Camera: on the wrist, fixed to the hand. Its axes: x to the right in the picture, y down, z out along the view.
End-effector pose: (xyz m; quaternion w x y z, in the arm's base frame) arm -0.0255 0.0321 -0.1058 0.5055 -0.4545 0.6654 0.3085
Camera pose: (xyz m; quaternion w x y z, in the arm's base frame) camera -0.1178 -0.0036 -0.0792 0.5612 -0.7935 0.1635 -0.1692
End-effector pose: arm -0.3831 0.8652 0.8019 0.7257 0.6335 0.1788 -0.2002
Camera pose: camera -0.3545 0.9483 0.8546 0.3497 0.3352 0.5956 -0.6408
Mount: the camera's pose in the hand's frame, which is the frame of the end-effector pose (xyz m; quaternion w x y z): -0.0079 0.0692 -0.0752 0.7009 0.0170 0.0309 -0.7124
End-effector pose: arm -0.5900 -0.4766 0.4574 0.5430 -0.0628 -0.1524 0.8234
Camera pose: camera -0.6272 -0.4952 0.3637 0.9729 0.0483 -0.1208 0.1909
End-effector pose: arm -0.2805 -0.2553 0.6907 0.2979 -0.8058 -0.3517 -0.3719
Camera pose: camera -0.2590 -0.3536 0.7102 0.0316 0.2977 0.8176 0.4918
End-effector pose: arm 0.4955 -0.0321 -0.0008 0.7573 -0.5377 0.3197 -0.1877
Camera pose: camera 0.4341 -0.0550 -0.0796 0.3963 -0.5859 -0.1388 -0.6931
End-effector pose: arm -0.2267 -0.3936 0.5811 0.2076 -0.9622 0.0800 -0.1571
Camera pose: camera -0.2655 -0.4824 0.6146 0.0475 -0.7230 -0.6256 -0.2891
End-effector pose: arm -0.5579 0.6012 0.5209 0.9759 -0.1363 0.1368 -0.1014
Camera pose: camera -0.5764 0.6503 0.4329 0.6099 -0.1733 0.0272 -0.7729
